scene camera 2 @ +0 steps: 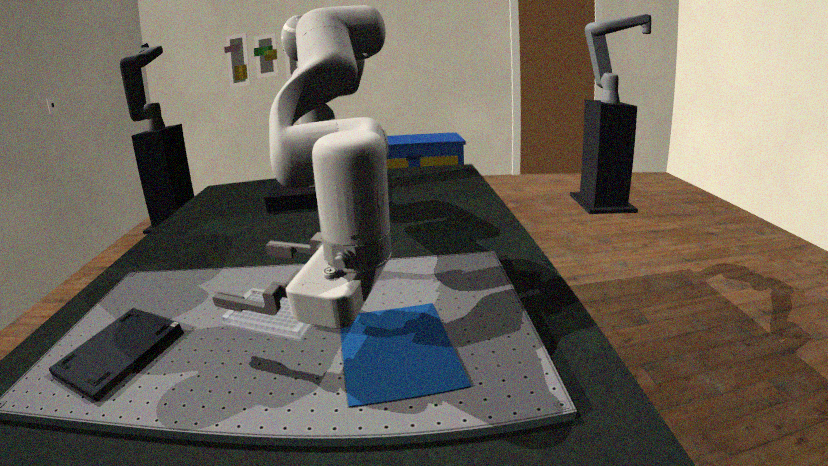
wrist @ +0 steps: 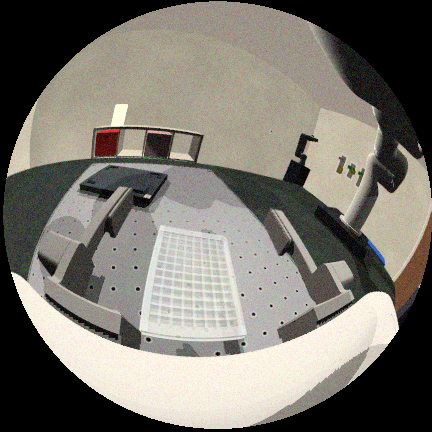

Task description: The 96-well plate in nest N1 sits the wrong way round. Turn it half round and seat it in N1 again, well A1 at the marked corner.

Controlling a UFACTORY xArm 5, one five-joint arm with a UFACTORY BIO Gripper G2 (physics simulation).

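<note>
The clear-white 96-well plate [scene camera 2: 266,324] [wrist: 192,285] lies flat on the perforated grey board [scene camera 2: 231,408] [wrist: 262,265], outside the nest. Its well A1 cannot be made out. The black nest [scene camera 2: 115,350] [wrist: 125,181] is empty and stands at the board's left in the scene view, with a small pale mark at one corner; no N1 label is readable. My gripper [scene camera 2: 244,274] [wrist: 200,222] is open and empty above the plate, its fingers spread wide past both long sides. In the scene view a finger and the gripper body hide part of the plate.
A blue mat [scene camera 2: 405,361] lies on the board to the right of the plate in the scene view. The board rests on a dark table [scene camera 2: 614,405]. The arm's black base [wrist: 340,230] stands on the table beyond the board. An open shelf [wrist: 145,128] stands by the wall.
</note>
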